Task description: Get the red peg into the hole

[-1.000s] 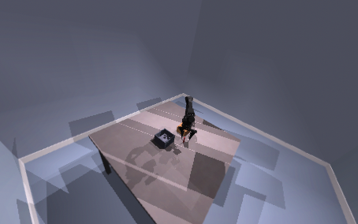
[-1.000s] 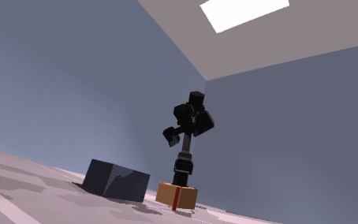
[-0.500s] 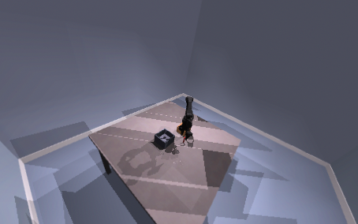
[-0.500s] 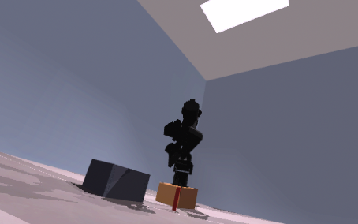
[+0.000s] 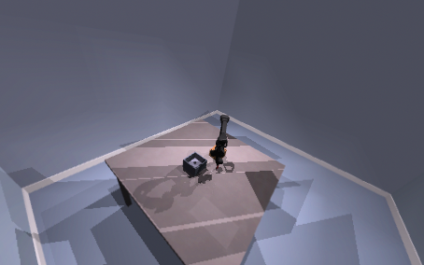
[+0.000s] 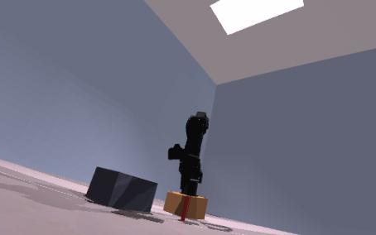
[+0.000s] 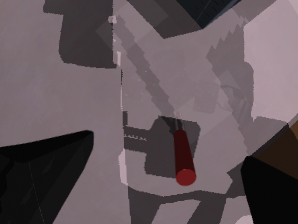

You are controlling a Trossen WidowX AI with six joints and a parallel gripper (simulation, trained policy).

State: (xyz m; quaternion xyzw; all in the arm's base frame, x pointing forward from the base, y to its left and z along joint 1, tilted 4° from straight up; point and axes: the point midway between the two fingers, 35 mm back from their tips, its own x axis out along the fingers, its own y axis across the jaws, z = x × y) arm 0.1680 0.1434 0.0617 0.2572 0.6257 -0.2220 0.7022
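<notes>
Right now the red peg is 3 cm behind my gripper tip and 6 cm below it. Round my gripper tip: dark box 15 cm ahead, 13 cm to the right, 7 cm below; then pale plate 15 cm ahead, 13 cm to the right, 5 cm below.
</notes>
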